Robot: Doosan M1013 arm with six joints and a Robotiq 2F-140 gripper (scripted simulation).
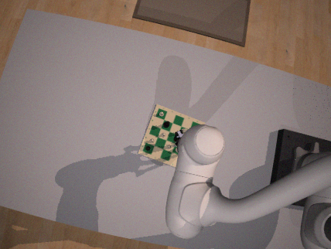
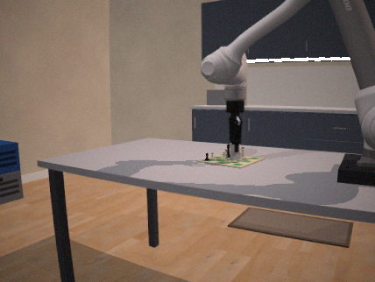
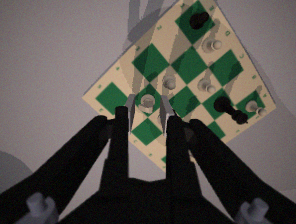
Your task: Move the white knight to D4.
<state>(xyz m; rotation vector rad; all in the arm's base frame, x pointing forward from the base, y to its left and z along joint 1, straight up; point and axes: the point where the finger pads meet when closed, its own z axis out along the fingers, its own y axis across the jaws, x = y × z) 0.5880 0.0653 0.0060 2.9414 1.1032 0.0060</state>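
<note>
My gripper is now 30 mm above the white knight. Round my hand: black pawn (120 mm ahead, 30 mm to the left, 30 mm below); then tall black piece (90 mm to the right, 80 mm ahead, 10 mm below); then green-and-cream chessboard (50 mm below, 40 mm to the right, 40 mm ahead).
</note>
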